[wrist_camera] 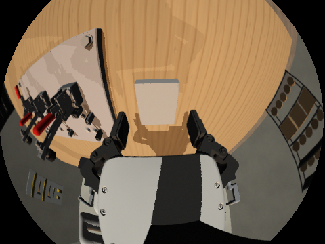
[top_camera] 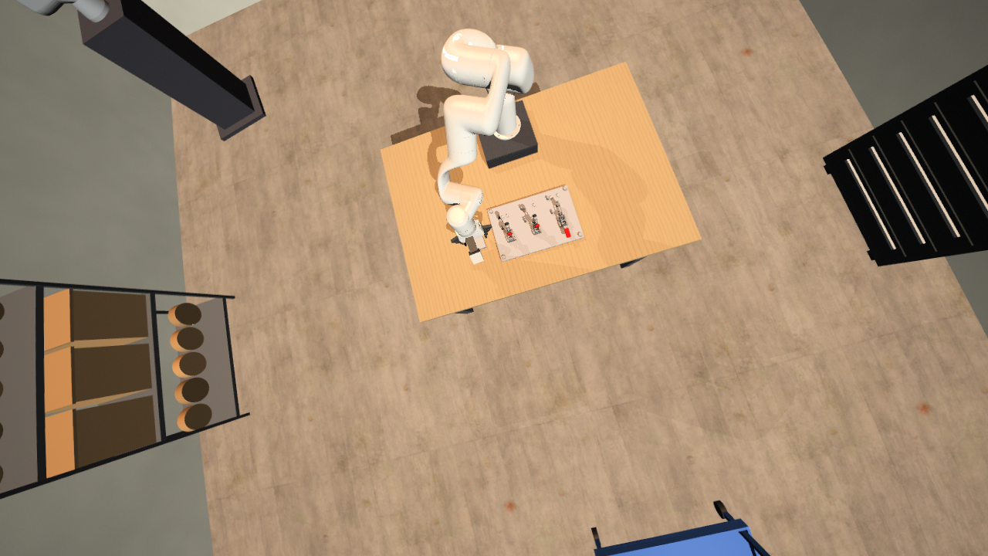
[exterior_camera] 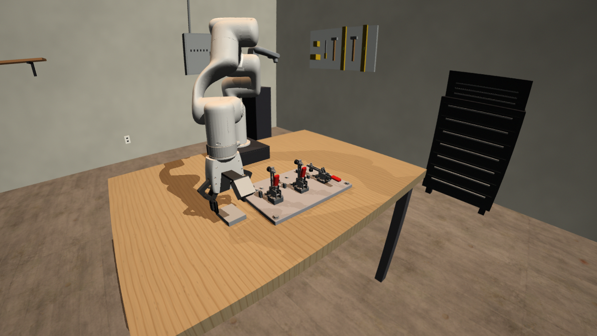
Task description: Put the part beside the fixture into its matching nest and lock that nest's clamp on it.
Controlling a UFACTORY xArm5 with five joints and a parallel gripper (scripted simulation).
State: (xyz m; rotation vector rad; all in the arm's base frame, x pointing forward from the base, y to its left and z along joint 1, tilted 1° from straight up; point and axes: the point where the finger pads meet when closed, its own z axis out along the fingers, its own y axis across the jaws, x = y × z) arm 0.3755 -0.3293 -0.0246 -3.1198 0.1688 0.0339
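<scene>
My gripper is now 4 cm above the flat part. Round my hand: grey fixture plate (25 cm to the left, 5 cm ahead, 4 cm below).
</scene>
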